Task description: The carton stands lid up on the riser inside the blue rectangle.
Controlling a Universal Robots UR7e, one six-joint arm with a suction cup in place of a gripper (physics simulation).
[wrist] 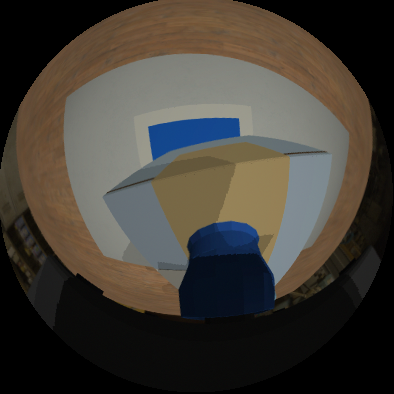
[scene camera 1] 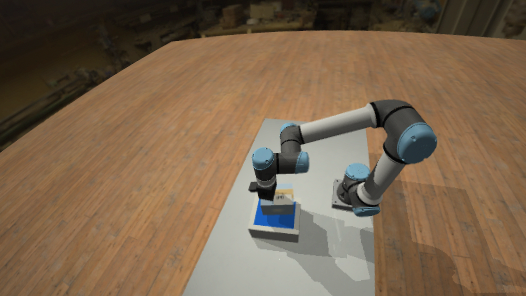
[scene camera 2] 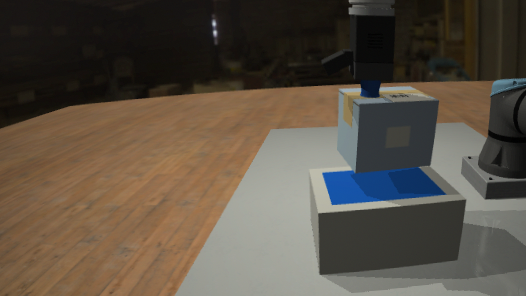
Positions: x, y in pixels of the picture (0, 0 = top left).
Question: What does the grey riser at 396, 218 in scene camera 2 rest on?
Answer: The table.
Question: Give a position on the suction cup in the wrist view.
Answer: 216, 283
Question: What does the suction cup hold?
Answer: A grey carton.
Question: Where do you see a grey carton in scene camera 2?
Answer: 396, 130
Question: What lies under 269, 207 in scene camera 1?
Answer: A grey carton.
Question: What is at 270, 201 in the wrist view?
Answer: A grey carton.
